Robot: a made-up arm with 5 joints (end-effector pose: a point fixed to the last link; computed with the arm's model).
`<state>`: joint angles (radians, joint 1 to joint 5).
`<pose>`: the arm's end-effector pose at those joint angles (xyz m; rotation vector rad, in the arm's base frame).
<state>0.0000 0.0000 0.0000 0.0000 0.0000</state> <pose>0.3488 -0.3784 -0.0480 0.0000 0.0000 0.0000</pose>
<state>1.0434 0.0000 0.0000 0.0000 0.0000</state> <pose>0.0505 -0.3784 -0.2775 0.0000 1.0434 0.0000</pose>
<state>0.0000 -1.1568 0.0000 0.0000 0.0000</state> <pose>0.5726 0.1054 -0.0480 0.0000 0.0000 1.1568</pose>
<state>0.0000 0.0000 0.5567 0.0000 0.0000</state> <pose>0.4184 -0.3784 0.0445 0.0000 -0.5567 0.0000</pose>
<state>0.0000 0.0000 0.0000 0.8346 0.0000</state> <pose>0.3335 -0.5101 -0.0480 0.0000 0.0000 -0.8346</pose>
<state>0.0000 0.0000 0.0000 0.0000 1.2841</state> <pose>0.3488 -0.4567 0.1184 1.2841 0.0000 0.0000</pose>
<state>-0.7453 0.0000 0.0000 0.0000 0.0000</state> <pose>0.3545 -0.3784 0.2269 0.0000 -0.7453 0.0000</pose>
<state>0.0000 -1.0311 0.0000 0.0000 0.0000</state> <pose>0.5776 0.0444 -0.0480 0.0000 0.0000 1.0311</pose>
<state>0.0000 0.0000 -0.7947 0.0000 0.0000</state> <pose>0.1908 -0.3784 -0.0883 0.0000 0.7947 0.0000</pose>
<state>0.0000 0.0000 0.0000 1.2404 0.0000</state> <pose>0.2892 -0.5590 -0.0480 0.0000 0.0000 -1.2404</pose>
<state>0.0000 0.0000 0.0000 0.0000 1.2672</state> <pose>0.3488 -0.4544 0.1171 1.2672 0.0000 0.0000</pose>
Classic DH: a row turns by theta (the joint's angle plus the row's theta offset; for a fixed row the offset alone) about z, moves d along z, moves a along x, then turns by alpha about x. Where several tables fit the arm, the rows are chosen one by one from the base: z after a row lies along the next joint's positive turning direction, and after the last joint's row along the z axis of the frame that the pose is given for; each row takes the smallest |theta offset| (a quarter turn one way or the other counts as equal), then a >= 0, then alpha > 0; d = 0 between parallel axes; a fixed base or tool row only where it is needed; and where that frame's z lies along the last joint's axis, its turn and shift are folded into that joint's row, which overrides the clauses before.
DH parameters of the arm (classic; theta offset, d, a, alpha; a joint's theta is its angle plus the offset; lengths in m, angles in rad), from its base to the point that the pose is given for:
base (fixed): 0 0.0967 0 -1.5708
joint 1: 0 0.0349 0.0902 -1.5708
joint 2: 0 -0.0234 0.1316 -1.5708
joint 3: 0 0.4619 -0.0292 1.5708
joint 4: 1.5708 0.1373 0.1018 1.5708
joint 5: 0 0.1562 -0.1504 1.5708
tool (fixed): 1.5708 -0.0308 0 0

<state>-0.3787 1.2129 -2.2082 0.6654 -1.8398</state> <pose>-0.6186 -0.1317 0.0619 -0.3659 1.7635 1.0728</pose>
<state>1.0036 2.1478 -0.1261 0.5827 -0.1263</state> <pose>-0.3998 0.1193 0.3936 -1.2789 0.5588 -2.5212</pose>
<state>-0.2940 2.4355 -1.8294 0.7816 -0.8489</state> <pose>-0.1826 0.5788 0.0738 1.5311 1.8349 -0.6599</pose>
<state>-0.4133 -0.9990 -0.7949 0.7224 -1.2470</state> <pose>0.6217 -0.3485 0.1476 -1.8815 0.0254 0.2027</pose>
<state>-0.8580 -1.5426 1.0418 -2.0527 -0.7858</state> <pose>0.4111 0.3431 0.2893 0.6827 1.4432 -1.2552</pose>
